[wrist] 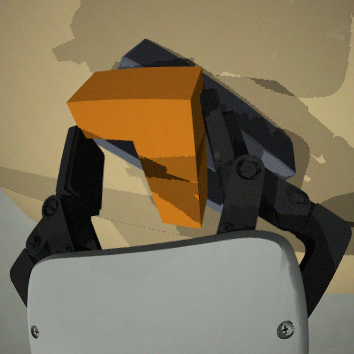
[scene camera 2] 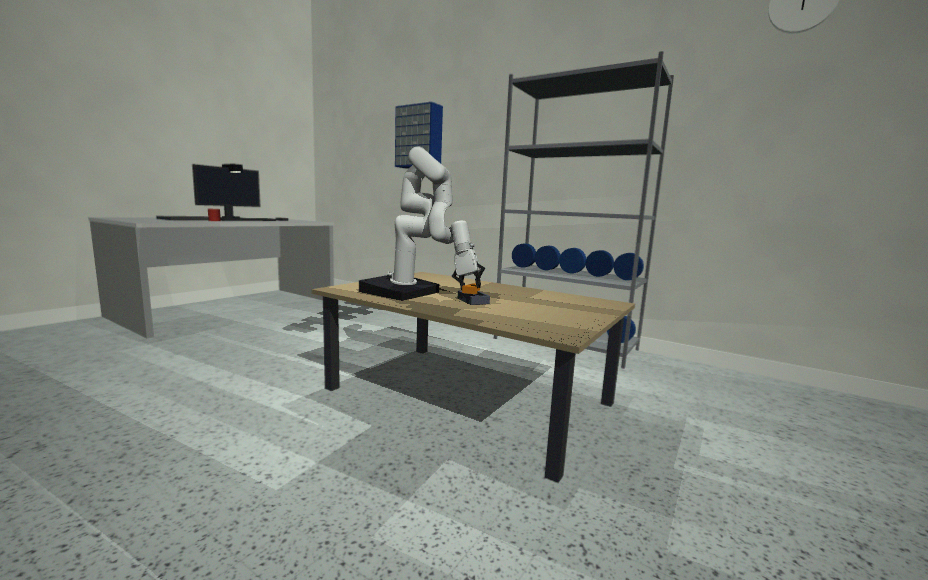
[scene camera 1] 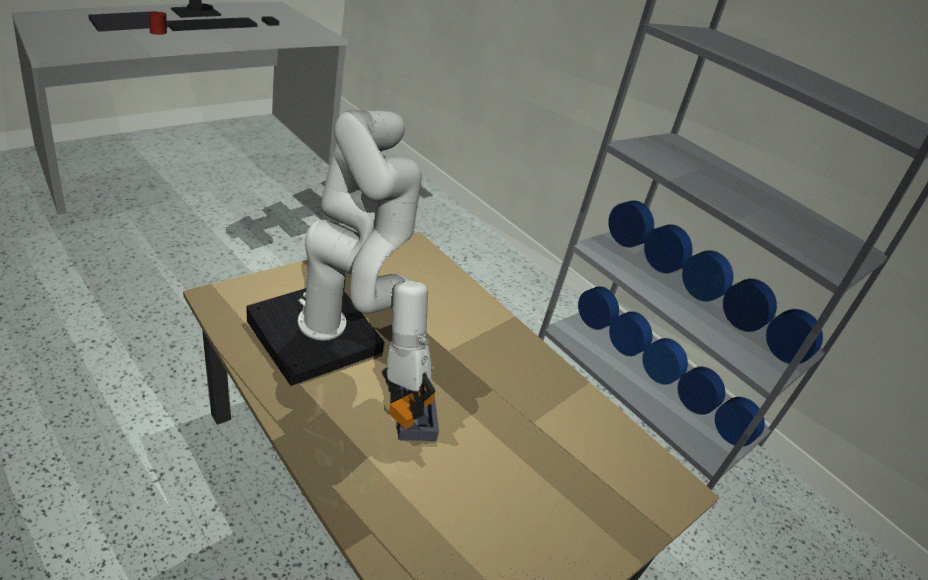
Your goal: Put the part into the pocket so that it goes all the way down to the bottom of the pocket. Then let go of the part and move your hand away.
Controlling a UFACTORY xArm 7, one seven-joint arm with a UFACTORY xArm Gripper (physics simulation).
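Pixels of known places: gripper, fingertip midpoint: (wrist: 144, 124) (scene camera 2: 471, 289) (scene camera 1: 406, 412); arm's base, origin of the base link: (scene camera 2: 403, 281) (scene camera 1: 322, 323).
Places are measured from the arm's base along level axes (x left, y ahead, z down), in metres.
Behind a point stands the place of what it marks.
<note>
The part is an orange L-shaped block (scene camera 1: 402, 411) {x -0.067, y 0.370, z -0.030 m} (scene camera 2: 470, 289) {x -0.076, y 0.375, z -0.019 m} (wrist: 145, 120) {x -0.063, y 0.357, z -0.030 m}. My gripper (scene camera 1: 408, 403) {x -0.049, y 0.368, z -0.014 m} (scene camera 2: 469, 285) {x -0.049, y 0.368, z -0.014 m} (wrist: 144, 124) {x -0.049, y 0.368, z -0.014 m} is shut on it, with a black finger on either side. The pocket is the hollow in a dark blue-grey block (scene camera 1: 418, 434) {x -0.048, y 0.413, z 0.024 m} (scene camera 2: 477, 300) {x -0.059, y 0.403, z 0.028 m} (wrist: 265, 122) {x -0.011, y 0.303, z 0.040 m} on the table. The part is low over this block, higher than its rim, and sticks out past its left side in scene camera 1. In the wrist view the part is turned relative to the block's long walls. The part and the right finger hide much of the pocket, including its bottom.
The wooden table (scene camera 1: 520, 478) {x 0.056, y 0.642, z 0.047 m} (scene camera 2: 547, 314) {x -0.061, y 0.705, z 0.047 m} carries the arm's black base plate (scene camera 1: 287, 352) {x -0.134, y 0.032, z 0.007 m} (scene camera 2: 383, 287) {x -0.150, y -0.011, z 0.005 m} behind the pocket block. A shelf rack (scene camera 1: 739, 191) (scene camera 2: 588, 78) with blue discs stands beyond the table. A desk with a red mug (scene camera 1: 158, 23) (scene camera 2: 214, 214) stands farther back.
</note>
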